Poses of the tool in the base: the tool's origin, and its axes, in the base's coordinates. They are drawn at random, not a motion.
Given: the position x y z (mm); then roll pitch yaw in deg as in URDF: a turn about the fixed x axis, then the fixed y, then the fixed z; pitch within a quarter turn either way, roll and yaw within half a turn.
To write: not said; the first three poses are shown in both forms.
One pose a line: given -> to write
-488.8 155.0 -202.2 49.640 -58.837 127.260 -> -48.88 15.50 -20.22 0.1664 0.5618 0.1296 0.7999
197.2 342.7 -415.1 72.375 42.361 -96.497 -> 19.72 34.27 -41.51 0.3420 0.5842 -0.2165 -0.7035
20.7 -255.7 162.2 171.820 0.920 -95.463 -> 2.07 -25.57 16.22 0.0420 0.6713 -0.7377 -0.0582
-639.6 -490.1 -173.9 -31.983 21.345 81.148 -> -63.96 -49.01 -17.39 0.6844 -0.3214 -0.0409 0.6532
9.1 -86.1 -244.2 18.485 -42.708 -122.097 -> 0.91 -8.61 -24.42 0.4962 -0.2421 -0.3049 -0.7761
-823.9 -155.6 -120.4 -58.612 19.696 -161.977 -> -82.39 -15.56 -12.04 0.2173 0.0718 0.4997 -0.8355
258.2 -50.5 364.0 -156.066 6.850 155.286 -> 25.82 -5.05 36.40 0.0128 0.2211 0.9512 -0.2147
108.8 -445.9 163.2 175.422 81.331 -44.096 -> 10.88 -44.59 16.32 0.2163 -0.7123 0.2604 0.6149
